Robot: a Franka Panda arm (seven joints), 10 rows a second.
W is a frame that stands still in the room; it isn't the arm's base.
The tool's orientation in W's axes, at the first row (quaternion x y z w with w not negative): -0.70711, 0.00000, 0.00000, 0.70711
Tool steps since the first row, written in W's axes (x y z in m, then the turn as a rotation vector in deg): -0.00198, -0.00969, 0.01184, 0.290, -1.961, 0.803; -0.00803, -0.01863, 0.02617, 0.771, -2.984, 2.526; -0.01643, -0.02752, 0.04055, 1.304, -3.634, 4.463; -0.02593, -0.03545, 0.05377, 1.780, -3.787, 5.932
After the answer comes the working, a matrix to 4 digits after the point.
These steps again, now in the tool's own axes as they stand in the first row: -0.00198, -0.01184, -0.00969, 0.290, -0.803, -1.961; -0.00803, -0.02617, -0.01863, 0.771, -2.526, -2.984; -0.01643, -0.04055, -0.02752, 1.304, -4.463, -3.634; -0.02593, -0.05377, -0.03545, 1.780, -5.932, -3.787
The tool's axes in the first row as the columns of a matrix, in W's axes (rounded; the answer above uses it unrounded):
1.0000, 0.0000, 0.0000
0.0000, 0.0000, 1.0000
0.0000, -1.0000, 0.0000

